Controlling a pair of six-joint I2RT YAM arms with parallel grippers.
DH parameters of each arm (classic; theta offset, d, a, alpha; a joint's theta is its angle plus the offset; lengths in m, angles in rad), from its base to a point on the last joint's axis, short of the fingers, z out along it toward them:
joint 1: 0 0.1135 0.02 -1.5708
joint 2: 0 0 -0.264 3.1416
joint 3: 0.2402 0 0.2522 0
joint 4: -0.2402 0 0.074 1.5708
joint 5: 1.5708 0 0 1.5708
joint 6: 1.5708 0.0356 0 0
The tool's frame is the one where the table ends.
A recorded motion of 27 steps. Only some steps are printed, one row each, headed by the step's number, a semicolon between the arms.
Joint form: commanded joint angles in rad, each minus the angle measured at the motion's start. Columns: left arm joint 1, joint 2, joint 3, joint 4, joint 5, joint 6; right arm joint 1, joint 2, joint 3, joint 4, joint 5, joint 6.
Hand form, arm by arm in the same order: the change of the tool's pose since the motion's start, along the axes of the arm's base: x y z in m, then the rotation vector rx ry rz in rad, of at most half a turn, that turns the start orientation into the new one. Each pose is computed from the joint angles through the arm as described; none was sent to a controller.
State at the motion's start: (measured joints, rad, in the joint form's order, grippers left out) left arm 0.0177 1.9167 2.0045 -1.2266 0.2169 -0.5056; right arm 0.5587 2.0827 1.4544 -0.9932 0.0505 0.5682
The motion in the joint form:
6: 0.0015 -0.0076 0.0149 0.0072 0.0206 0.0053; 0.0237 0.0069 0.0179 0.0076 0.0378 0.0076
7: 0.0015 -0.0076 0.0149 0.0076 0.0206 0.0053; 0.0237 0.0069 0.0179 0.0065 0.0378 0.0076
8: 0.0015 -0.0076 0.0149 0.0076 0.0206 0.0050; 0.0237 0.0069 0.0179 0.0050 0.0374 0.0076
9: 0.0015 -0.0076 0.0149 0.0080 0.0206 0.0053; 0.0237 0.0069 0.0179 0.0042 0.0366 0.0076
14: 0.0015 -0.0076 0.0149 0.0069 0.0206 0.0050; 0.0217 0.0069 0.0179 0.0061 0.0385 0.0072
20: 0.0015 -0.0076 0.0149 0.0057 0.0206 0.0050; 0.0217 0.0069 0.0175 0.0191 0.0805 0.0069
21: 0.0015 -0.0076 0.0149 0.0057 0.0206 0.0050; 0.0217 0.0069 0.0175 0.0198 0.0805 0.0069
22: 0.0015 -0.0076 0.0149 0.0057 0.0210 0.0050; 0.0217 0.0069 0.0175 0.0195 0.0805 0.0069
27: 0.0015 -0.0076 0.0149 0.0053 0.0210 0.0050; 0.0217 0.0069 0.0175 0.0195 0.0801 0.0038
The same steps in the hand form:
6: -0.0009 -0.0001 0.0076 -0.0158 -0.0312 -0.0121; -0.0002 0.0090 0.0017 -0.0217 -0.0367 0.0177
7: -0.0009 -0.0001 0.0076 -0.0158 -0.0316 -0.0121; -0.0003 0.0089 0.0017 -0.0223 -0.0357 0.0177
8: -0.0009 -0.0001 0.0076 -0.0159 -0.0315 -0.0118; -0.0004 0.0088 0.0017 -0.0228 -0.0343 0.0177
9: -0.0008 -0.0001 0.0076 -0.0158 -0.0320 -0.0121; -0.0005 0.0088 0.0017 -0.0226 -0.0332 0.0177
14: -0.0010 -0.0001 0.0076 -0.0159 -0.0308 -0.0118; 0.0001 0.0082 0.0017 -0.0232 -0.0357 0.0161
20: -0.0011 -0.0001 0.0075 -0.0159 -0.0296 -0.0118; 0.0021 0.0077 0.0017 -0.0516 -0.0690 0.0177
21: -0.0011 -0.0001 0.0075 -0.0159 -0.0296 -0.0118; 0.0021 0.0078 0.0017 -0.0512 -0.0696 0.0177
22: -0.0011 -0.0002 0.0075 -0.0163 -0.0296 -0.0120; 0.0021 0.0078 0.0017 -0.0514 -0.0694 0.0177
27: -0.0011 -0.0002 0.0075 -0.0163 -0.0292 -0.0120; 0.0021 0.0078 0.0017 -0.0511 -0.0689 0.0208

